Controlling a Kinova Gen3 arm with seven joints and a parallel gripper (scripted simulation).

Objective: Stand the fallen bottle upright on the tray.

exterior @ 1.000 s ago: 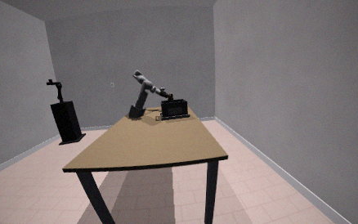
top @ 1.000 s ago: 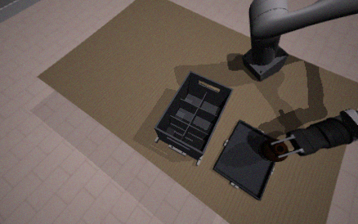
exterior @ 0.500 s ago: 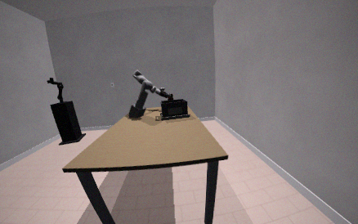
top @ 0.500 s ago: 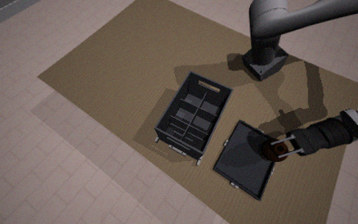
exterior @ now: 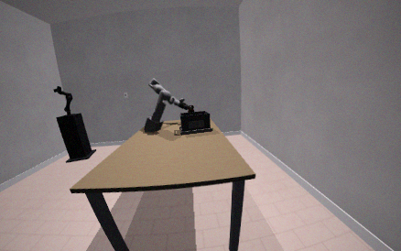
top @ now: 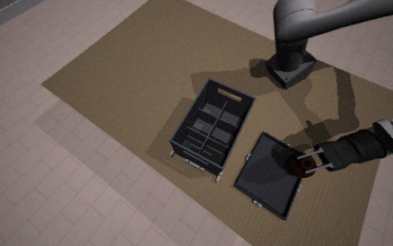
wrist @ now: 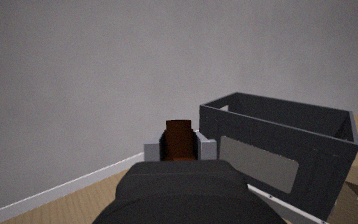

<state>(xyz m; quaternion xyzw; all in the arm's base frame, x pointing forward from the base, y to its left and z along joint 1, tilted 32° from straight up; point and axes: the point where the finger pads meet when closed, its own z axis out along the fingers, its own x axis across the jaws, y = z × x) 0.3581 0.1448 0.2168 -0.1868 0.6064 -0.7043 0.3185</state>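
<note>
The brown bottle is 50 mm below my hand, 10 mm to the left of it and 10 mm behind it. Also, from my hand: dark flat tray (190 mm below, 10 mm to the right); then dark crate (280 mm to the right, 120 mm below, 60 mm behind).
</note>
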